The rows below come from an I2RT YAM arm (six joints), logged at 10 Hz.
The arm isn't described. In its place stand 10 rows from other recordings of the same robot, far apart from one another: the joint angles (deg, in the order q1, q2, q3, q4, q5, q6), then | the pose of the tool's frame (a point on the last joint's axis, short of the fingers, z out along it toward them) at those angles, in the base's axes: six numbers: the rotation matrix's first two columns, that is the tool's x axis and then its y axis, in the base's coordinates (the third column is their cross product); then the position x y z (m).
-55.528 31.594 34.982 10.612 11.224 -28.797 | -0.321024, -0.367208, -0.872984, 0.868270, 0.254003, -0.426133, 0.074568, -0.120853, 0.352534
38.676 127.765 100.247 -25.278 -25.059 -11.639 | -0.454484, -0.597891, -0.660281, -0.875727, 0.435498, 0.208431, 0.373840, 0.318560, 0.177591
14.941 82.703 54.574 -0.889 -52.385 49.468 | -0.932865, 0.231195, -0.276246, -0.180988, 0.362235, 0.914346, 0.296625, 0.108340, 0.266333
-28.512 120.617 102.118 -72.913 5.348 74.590 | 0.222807, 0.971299, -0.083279, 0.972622, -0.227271, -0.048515, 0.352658, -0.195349, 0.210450
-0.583 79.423 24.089 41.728 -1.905 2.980 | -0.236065, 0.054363, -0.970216, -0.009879, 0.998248, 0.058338, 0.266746, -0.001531, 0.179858
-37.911 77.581 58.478 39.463 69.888 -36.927 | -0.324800, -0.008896, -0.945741, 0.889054, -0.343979, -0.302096, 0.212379, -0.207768, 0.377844
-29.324 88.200 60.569 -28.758 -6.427 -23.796 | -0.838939, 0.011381, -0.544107, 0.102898, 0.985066, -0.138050, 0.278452, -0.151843, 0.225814
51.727 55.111 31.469 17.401 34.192 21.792 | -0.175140, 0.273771, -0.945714, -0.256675, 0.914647, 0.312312, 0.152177, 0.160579, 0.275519
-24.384 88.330 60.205 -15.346 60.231 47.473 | 0.150346, 0.333590, -0.930653, 0.988173, -0.079448, 0.131160, 0.281604, -0.161575, 0.251741
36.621 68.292 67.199 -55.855 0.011 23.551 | -0.854999, -0.137626, -0.500035, -0.277960, 0.935581, 0.217775, 0.183179, 0.136137, 0.322231
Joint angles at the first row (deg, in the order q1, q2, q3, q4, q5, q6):
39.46 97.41 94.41 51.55 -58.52 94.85
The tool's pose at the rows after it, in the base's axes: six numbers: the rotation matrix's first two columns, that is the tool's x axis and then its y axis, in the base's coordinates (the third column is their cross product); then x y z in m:
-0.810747, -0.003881, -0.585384, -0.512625, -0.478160, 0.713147, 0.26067, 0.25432, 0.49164
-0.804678, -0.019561, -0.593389, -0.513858, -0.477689, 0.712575, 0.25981, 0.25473, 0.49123
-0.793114, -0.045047, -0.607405, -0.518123, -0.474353, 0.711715, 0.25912, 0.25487, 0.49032
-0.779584, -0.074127, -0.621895, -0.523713, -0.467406, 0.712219, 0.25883, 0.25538, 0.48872
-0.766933, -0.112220, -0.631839, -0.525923, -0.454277, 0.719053, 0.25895, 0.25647, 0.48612
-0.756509, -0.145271, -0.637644, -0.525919, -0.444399, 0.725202, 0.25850, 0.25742, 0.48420
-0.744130, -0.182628, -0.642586, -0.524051, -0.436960, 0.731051, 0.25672, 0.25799, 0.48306
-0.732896, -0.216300, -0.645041, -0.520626, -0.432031, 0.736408, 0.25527, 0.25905, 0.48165
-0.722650, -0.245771, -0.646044, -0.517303, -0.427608, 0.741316, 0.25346, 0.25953, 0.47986
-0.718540, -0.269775, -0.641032, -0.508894, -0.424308, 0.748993, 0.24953, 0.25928, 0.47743
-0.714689, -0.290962, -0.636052, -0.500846, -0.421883, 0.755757, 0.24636, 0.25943, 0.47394
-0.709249, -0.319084, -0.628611, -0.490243, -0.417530, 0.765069, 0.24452, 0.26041, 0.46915
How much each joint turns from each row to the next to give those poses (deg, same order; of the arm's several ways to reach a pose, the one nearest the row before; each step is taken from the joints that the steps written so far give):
0.02 0.00 0.00 0.02 -0.53 -0.05
0.09 0.00 0.00 0.00 -1.00 -0.10
0.00 -0.01 0.00 -0.17 -1.79 -0.38
0.00 0.01 0.00 -0.72 -2.04 -0.85
0.02 -0.05 0.00 -1.78 -2.38 -1.35
0.09 -0.11 0.00 -1.66 -1.94 -1.16
0.18 -0.28 -0.02 -1.70 -2.12 -1.03
0.21 -0.13 0.00 -1.33 -1.84 -0.79
0.20 -0.31 -0.31 -1.21 -1.60 -0.81
0.35 -0.81 -1.11 -0.70 -0.98 -0.34
0.33 -0.63 -1.23 -0.19 -0.85 -0.20
0.28 -0.31 -1.09 -0.13 -1.25 -0.09

